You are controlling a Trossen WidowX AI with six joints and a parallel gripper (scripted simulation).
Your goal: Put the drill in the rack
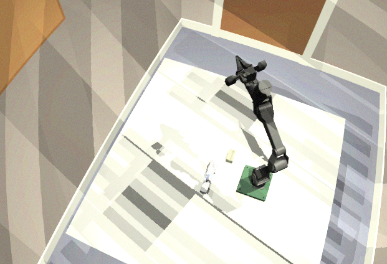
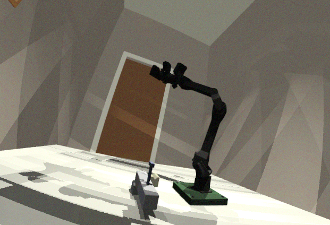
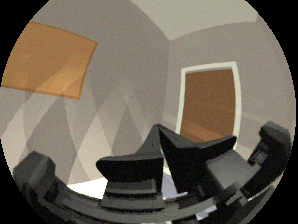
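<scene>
Now: gripper tip 30 mm short of the key, 370 mm to the right of it and 530 mm above it. The rest, counted from my gripper tip: drill (20 mm ahead, 310 mm to the left, 580 mm below); then grey block fixture (20 mm ahead, 330 mm to the left, 590 mm below).
</scene>
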